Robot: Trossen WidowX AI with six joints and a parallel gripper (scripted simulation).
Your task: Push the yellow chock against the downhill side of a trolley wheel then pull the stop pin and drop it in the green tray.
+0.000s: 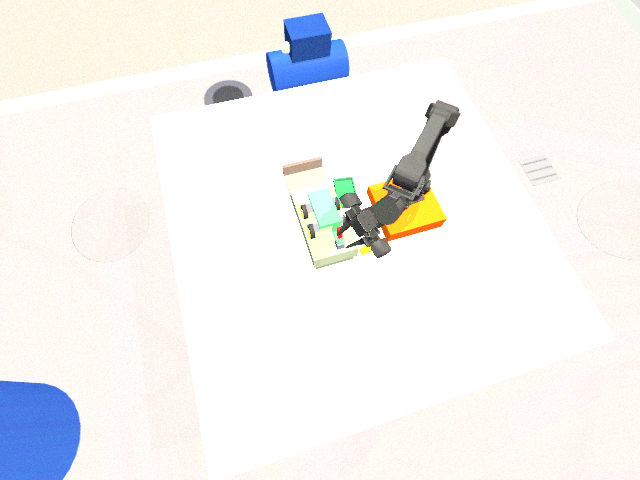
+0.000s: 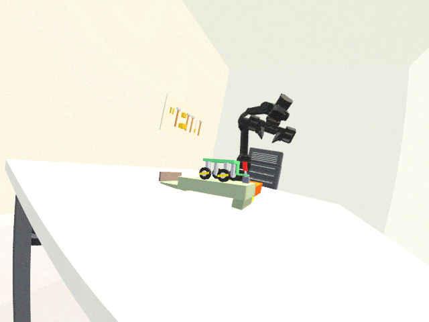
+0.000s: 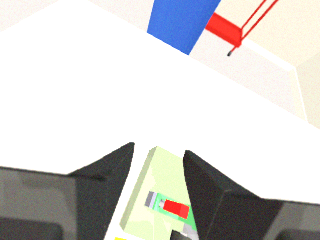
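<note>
Right now my gripper tip is 240 mm above the yellow chock, 140 mm past it and 30 mm to the left of it. Also, from my gripper tip: trolley: 160 mm to the right, 150 mm below, 20 mm behind; pale green ramp: 210 mm below, 170 mm to the right, 20 mm behind; red-headed stop pin: 130 mm below, 60 mm to the right, 30 mm behind.
</note>
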